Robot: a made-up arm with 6 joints.
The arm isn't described. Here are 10 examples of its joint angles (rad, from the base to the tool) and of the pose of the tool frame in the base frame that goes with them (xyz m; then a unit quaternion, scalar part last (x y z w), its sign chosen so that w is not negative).
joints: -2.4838 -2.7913 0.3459 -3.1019 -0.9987 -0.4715
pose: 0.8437 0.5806 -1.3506 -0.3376 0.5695 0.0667 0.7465
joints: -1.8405 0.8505 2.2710 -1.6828 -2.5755 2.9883
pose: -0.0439 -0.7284 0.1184 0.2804 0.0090 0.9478 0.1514
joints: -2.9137 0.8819 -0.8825 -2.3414 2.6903 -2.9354
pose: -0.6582 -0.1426 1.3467 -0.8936 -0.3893 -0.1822 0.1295
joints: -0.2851 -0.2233 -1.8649 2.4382 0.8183 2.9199
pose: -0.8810 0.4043 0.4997 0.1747 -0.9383 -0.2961 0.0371
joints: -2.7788 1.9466 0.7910 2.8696 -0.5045 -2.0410
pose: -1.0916 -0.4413 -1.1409 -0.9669 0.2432 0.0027 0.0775
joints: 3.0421 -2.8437 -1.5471 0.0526 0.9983 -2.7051
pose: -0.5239 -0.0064 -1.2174 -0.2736 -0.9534 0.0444 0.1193
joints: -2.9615 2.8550 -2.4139 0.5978 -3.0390 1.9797
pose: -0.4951 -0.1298 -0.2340 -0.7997 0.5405 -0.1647 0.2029
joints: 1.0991 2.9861 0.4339 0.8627 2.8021 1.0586
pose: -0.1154 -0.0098 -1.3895 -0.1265 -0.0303 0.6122 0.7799
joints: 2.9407 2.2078 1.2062 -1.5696 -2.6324 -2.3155
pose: -0.6106 -0.0217 -1.0421 -0.0597 -0.2758 0.8689 0.4067
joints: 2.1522 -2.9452 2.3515 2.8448 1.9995 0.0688
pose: 0.3119 -0.6582 -0.3080 0.5631 0.7736 -0.2200 0.1898
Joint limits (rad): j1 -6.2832..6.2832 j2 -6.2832..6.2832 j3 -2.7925..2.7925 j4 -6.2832..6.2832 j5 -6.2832..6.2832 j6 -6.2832..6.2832
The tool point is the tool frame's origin. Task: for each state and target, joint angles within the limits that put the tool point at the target. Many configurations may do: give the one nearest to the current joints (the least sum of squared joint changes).
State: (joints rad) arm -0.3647 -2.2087 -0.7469 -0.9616 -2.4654 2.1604
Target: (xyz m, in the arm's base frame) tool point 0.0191 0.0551 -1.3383
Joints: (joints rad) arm -0.3801 -2.8744 -0.6816 -0.9377 -3.0880 2.1604
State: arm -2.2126 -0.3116 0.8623 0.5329 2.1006 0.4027
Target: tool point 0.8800 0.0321 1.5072
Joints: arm -2.9104 -0.8034 0.3739 0.7217 1.8748 0.4027
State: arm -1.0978 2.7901 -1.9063 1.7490 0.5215 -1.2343
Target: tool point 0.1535 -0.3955 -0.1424
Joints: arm -1.5043 3.5034 -2.6084 1.8346 0.4302 -1.2343
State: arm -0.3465 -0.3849 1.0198 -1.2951 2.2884 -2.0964
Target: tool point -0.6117 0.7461 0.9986
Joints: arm -0.9416 -1.3163 1.1899 -1.2524 2.5209 -2.0964
